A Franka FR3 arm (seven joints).
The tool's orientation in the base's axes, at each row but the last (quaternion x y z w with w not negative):
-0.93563 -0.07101 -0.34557 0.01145
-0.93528 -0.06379 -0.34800 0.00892
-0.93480 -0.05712 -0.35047 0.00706
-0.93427 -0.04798 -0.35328 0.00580
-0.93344 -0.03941 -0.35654 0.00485
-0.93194 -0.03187 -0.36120 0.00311
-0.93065 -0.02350 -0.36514 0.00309
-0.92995 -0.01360 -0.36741 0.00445
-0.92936 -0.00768 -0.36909 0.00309
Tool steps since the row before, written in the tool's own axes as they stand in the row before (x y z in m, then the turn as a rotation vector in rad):
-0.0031 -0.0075 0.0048 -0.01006 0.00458 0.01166
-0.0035 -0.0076 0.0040 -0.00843 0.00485 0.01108
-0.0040 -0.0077 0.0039 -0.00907 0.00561 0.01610
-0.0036 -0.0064 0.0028 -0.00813 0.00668 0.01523
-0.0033 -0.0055 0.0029 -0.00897 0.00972 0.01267
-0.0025 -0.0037 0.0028 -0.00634 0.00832 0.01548
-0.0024 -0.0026 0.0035 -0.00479 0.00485 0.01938
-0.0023 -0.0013 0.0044 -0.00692 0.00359 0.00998
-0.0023 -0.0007 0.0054 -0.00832 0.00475 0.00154
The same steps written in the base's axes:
-0.0003 0.0074 -0.0059 0.00061 -0.00497 -0.01527
-0.0010 0.0074 -0.0055 0.00149 -0.00509 -0.01376
-0.0013 0.0074 -0.0058 0.00438 -0.00564 -0.01794
-0.0014 0.0062 -0.0046 0.00461 -0.00666 -0.01664
-0.0009 0.0054 -0.0045 0.00252 -0.00985 -0.01524
-0.0002 0.0036 -0.0038 0.00626 -0.00822 -0.01557
0.0005 0.0026 -0.0042 0.00988 -0.00460 -0.01741
0.0013 0.0013 -0.0048 0.00187 -0.00356 -0.01201
0.0020 0.0007 -0.0055 -0.00492 -0.00483 -0.00683

